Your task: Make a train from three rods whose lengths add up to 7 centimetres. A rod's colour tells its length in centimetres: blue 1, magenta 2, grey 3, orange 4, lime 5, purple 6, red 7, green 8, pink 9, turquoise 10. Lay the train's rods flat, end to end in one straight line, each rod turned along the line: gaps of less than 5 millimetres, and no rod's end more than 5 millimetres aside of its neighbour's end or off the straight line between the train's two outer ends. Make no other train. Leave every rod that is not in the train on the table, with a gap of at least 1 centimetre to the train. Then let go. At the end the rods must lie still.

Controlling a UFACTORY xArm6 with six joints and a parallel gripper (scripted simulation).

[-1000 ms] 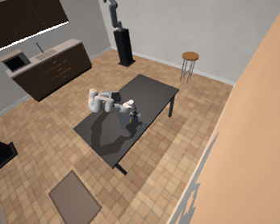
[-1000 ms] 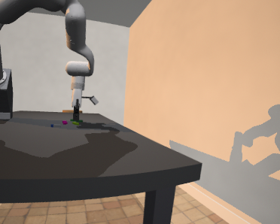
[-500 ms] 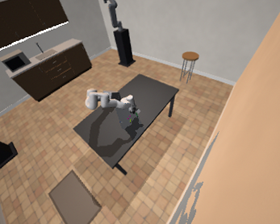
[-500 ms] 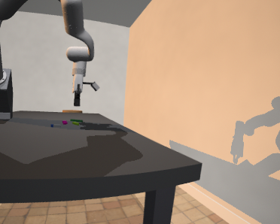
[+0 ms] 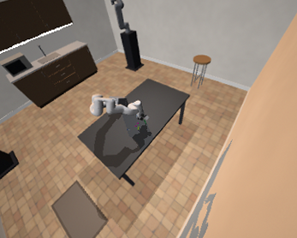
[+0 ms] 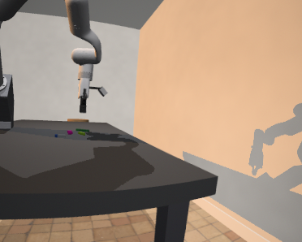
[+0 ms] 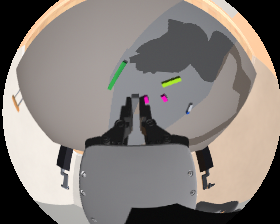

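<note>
Right now the blue rod is 180 mm to the right of my hand, 120 mm below it and 110 mm behind it. The rest, counted from my hand: pale grey piece (20 mm below); lime rod (120 mm below, 90 mm to the right); green rod (120 mm below, 50 mm to the left).
</note>
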